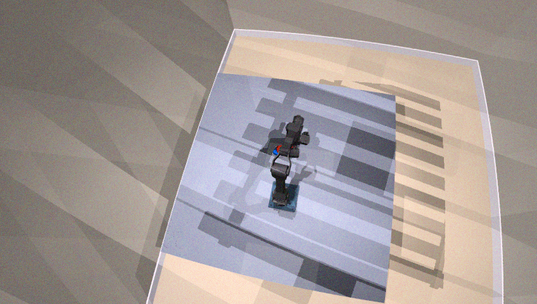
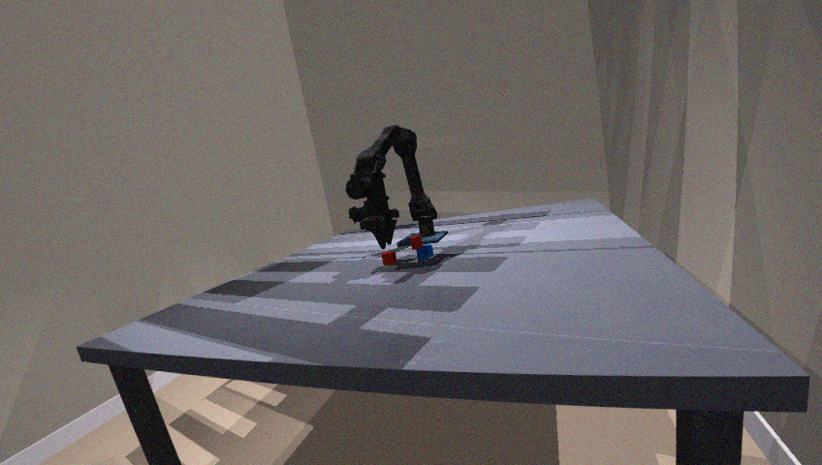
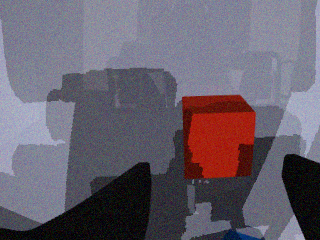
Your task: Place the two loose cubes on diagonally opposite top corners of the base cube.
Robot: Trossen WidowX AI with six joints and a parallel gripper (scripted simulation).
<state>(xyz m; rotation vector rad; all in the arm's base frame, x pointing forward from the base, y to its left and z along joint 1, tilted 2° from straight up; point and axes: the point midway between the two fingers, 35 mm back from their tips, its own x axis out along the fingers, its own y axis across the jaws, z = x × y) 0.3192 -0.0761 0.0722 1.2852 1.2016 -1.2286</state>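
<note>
The blue cube lies 20 mm behind my gripper tip, 110 mm to the left of it and 40 mm below it.
</note>
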